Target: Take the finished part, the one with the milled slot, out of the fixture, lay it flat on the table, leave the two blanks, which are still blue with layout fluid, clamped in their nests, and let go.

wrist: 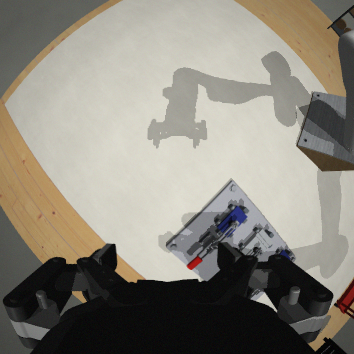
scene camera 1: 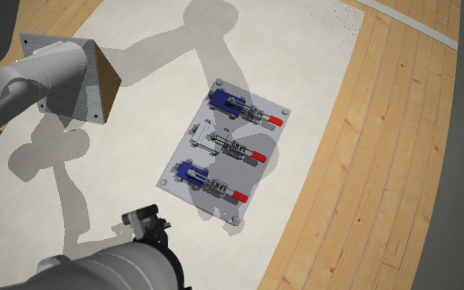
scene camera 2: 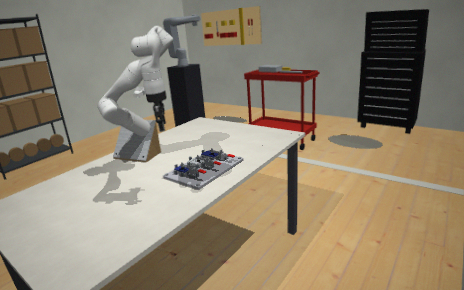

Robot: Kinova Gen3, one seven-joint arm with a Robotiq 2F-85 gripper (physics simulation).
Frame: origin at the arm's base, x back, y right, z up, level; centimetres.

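Seen in the pictures: gripper, between the fingertips: (wrist: 166, 255) (scene camera 2: 162, 127); arm's base, origin of its link: (scene camera 1: 72, 59) (scene camera 2: 143, 128).
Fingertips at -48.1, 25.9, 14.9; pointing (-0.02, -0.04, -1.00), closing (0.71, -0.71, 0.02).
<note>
Offsets run from my fingertips to a thing's top centre, as dx, dy, dz. Level surfaces: height alone.
The fixture plate (scene camera 1: 212, 204) (scene camera 2: 215, 172) (wrist: 250, 200) lies on the table with three nests in a row. The pale finished part @(+8.7, -25.6, -26.8) (scene camera 1: 202, 134) (wrist: 263, 238) sits in the middle nest, the arm of its red-handled clamp reaching over it. One blue blank (scene camera 1: 192, 172) (scene camera 2: 181, 169) (wrist: 235, 220) and the other blue blank @(+9.0, -36.6, -27.3) (scene camera 1: 226, 101) (scene camera 2: 210, 154) (wrist: 286, 255) sit in the outer nests, under clamp arms. My gripper (scene camera 1: 141, 214) (scene camera 2: 161, 125) (wrist: 166, 255) is open and empty, high above the table and off to one side of the fixture. In the wrist view my finger hides part of the fixture.
The arm's wedge-shaped base (scene camera 1: 107, 80) (scene camera 2: 137, 142) (wrist: 327, 125) stands on the table @(dz -30.4) (scene camera 1: 125, 150) (scene camera 2: 75, 215) (wrist: 100, 100). Red clamp handles (scene camera 1: 258, 157) (wrist: 194, 263) point away from the base side. A red cart (scene camera 2: 280, 76) stands on the floor beyond the table.
</note>
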